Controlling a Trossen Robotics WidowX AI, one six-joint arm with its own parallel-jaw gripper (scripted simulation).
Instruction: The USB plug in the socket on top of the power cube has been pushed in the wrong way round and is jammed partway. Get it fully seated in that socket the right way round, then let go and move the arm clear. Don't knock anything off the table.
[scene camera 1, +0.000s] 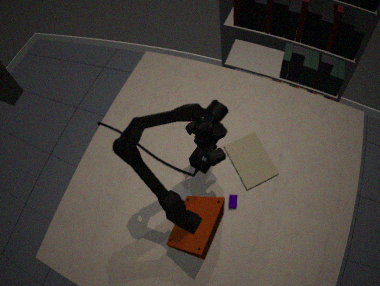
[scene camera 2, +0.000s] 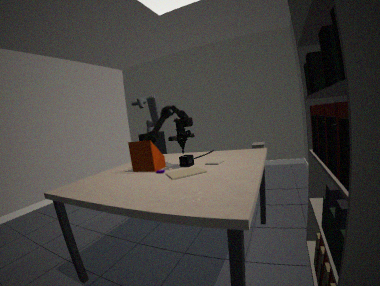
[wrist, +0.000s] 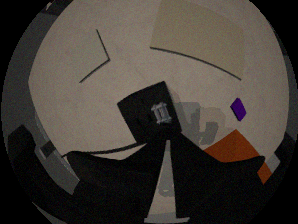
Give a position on a flat beige pad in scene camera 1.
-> At 247, 154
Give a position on a black power cube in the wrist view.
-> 136, 108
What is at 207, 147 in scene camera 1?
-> My gripper.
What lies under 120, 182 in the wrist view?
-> My gripper.
